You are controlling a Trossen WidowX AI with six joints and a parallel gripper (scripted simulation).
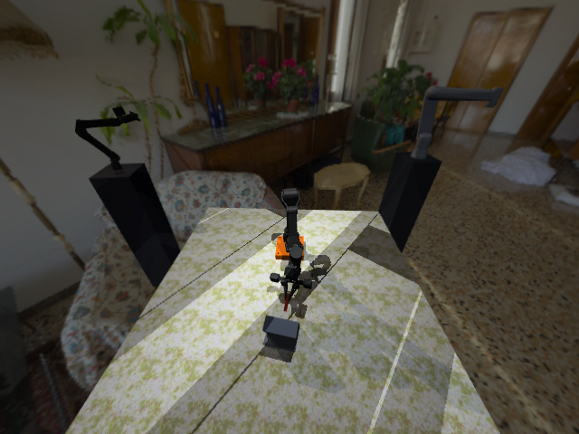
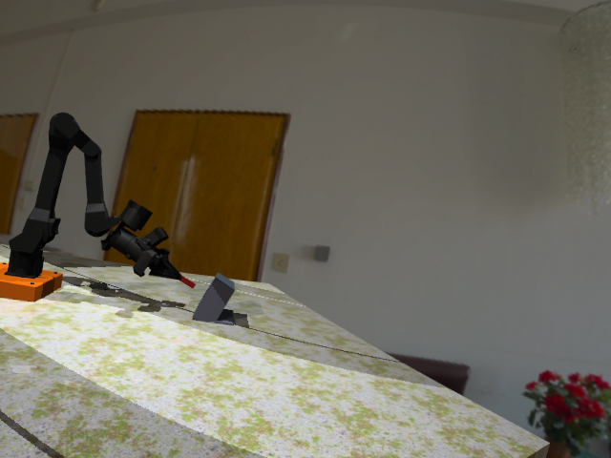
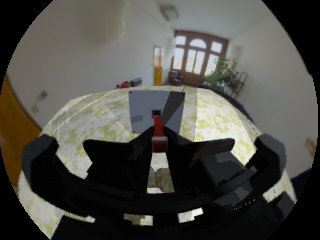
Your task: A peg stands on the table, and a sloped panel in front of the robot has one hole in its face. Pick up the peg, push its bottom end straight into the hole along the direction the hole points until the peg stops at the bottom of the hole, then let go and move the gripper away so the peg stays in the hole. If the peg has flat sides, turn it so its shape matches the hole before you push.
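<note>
The dark grey sloped panel lies 90 mm ahead of my gripper tip, 30 mm to the right of it and 40 mm below it. The rest, counted from my gripper tip: red peg 10 mm behind, 10 mm above.
</note>
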